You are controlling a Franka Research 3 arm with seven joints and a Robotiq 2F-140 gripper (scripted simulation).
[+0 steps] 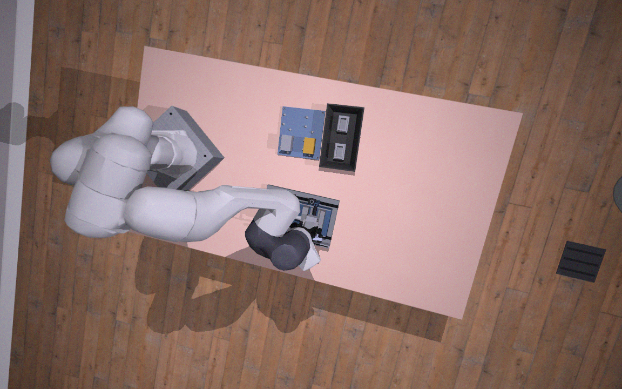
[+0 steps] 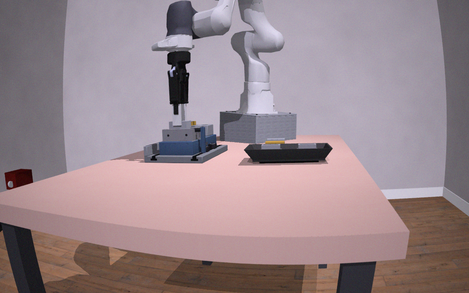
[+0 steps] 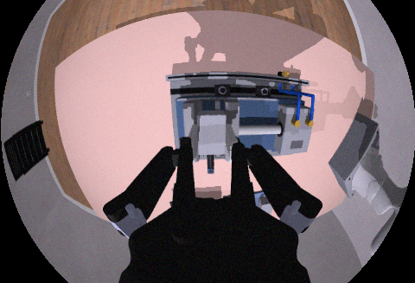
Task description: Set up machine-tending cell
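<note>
Right now my hand is 40 mm above the aluminium blank. The rest, counted from my hand: cylinder: 160 mm behind, 60 mm below, 10 mm to the left; brass blank: 280 mm to the left, 110 mm below, 80 mm behind; vise: 100 mm below, 70 mm behind, 10 mm to the left.
</note>
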